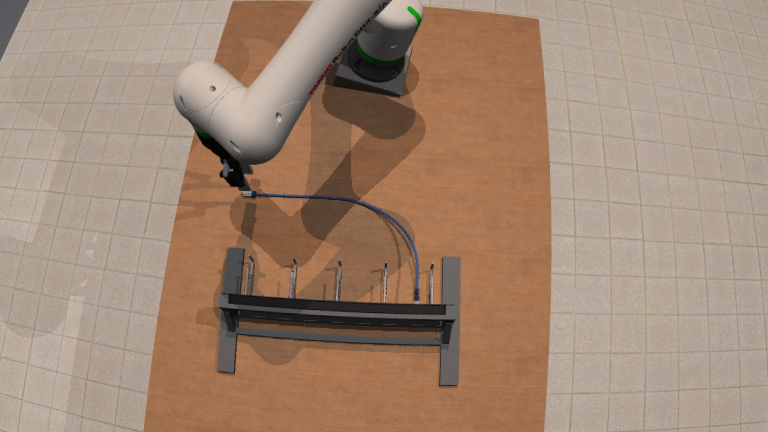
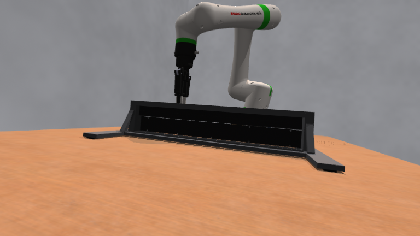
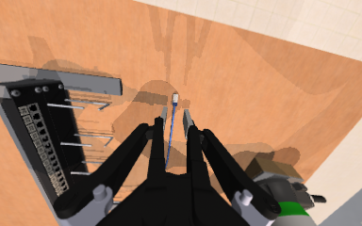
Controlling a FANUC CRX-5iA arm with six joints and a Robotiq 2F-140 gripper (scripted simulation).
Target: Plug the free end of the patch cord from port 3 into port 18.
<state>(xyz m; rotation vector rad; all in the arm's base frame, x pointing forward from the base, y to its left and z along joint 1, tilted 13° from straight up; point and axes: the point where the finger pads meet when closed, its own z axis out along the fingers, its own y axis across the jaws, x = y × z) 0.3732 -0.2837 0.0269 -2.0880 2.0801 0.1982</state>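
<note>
The grey cord plug lies 110 mm below my hand and 10 mm to the right of it.
</note>
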